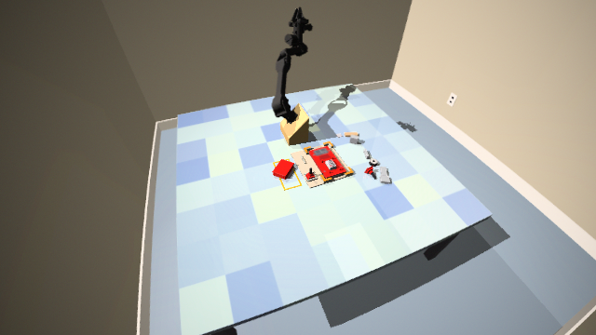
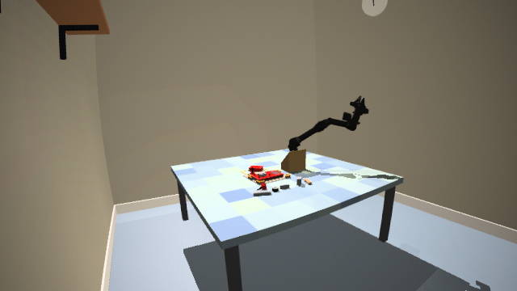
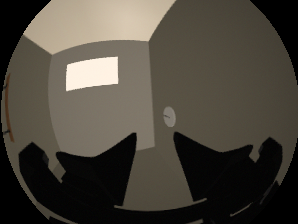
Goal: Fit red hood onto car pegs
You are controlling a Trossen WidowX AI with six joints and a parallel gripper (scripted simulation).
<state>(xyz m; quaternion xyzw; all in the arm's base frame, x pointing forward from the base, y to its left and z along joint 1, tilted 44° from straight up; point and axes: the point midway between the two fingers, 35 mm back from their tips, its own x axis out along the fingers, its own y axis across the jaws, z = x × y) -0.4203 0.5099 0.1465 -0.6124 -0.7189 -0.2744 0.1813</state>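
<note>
Right now my gripper tip is 740 mm short of the red hood, 450 mm to the left of it and 530 mm above it. The rest, counted from my gripper tip: orange-cornered jig 780 mm ahead, 250 mm to the right, 530 mm below; dark engine block 830 mm ahead, 230 mm to the right, 520 mm below.
</note>
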